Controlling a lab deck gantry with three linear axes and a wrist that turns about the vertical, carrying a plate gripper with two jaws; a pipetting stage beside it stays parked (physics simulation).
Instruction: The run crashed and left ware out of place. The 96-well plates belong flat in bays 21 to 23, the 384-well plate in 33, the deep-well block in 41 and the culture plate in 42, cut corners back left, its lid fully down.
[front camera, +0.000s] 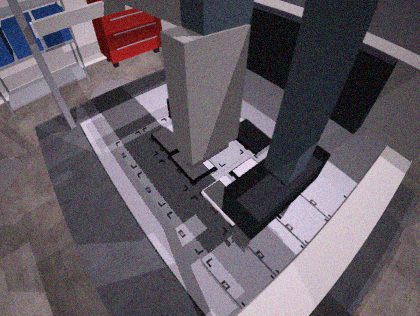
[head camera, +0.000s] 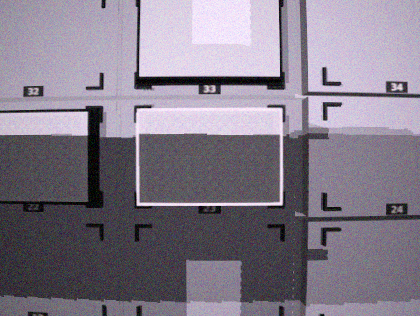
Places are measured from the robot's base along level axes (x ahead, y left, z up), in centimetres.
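Where they show: robot's base at its link origin: (front camera: 116, 143).
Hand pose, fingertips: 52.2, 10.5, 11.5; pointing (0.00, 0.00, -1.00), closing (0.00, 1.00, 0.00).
Observation:
Things, the pixels of their centre, and the offset from my fingertips, as dx, dy, dz.
- white-rimmed plate at the middle of its body: (head camera: 209, 156) (front camera: 228, 199) -13.0, +4.5, -10.8
- Dark ware at the middle of its body: (front camera: 250, 135) -25.8, +25.9, -10.1
A white-rimmed plate (front camera: 215, 196) (head camera: 210, 167) lies flat in bay 23. A black-rimmed plate (front camera: 197, 171) (head camera: 45, 170) lies in bay 22. Another black-rimmed plate (front camera: 164, 139) lies beyond it in the front view, around bay 21. A black-rimmed plate (front camera: 245, 167) (head camera: 165, 40) sits in bay 33, mostly hidden by the gripper body in the front view. Dark ware (front camera: 253, 134) shows behind it, around bay 42; its lid and corners cannot be made out. Bay 41 is hidden. My gripper (front camera: 272, 210) appears open, raised above the deck to the right of bay 23; one finger is hidden.
The parked pipetting stage (front camera: 207, 95) hangs close to the left of the gantry column (front camera: 320, 75), over the back bays. A pale rail (front camera: 350, 225) crosses the front right. A red drawer cabinet (front camera: 130, 32) and a rack with blue bins stand behind the deck.

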